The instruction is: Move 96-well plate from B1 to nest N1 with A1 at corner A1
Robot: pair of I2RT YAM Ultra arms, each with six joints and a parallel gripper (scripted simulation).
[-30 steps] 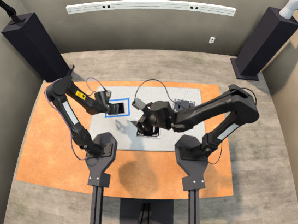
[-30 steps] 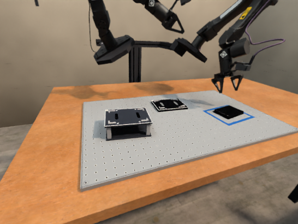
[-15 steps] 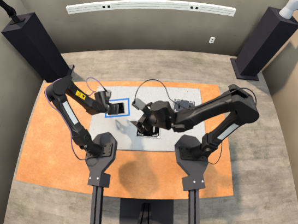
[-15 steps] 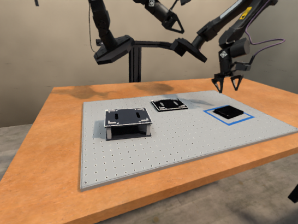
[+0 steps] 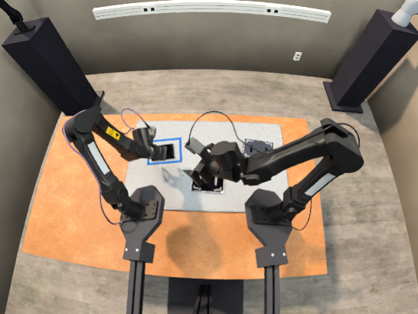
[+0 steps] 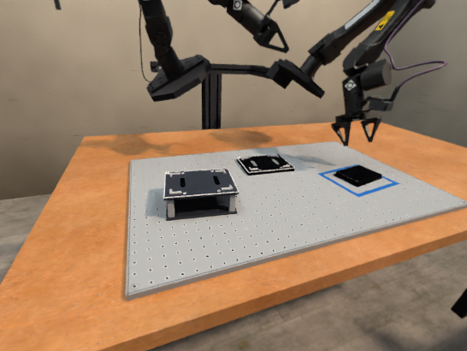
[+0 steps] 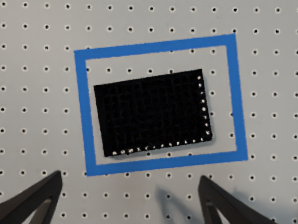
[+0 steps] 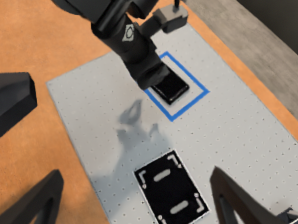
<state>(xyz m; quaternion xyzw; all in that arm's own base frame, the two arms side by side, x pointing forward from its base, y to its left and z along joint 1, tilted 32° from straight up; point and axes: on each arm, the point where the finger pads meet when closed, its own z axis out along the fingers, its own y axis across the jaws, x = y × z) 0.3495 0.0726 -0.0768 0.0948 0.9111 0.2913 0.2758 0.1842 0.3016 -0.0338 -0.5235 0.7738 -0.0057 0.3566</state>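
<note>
Now: the black 96-well plate 50 mm ahead of my left hand, 10 mm to the right of it and 90 mm below it.
</note>
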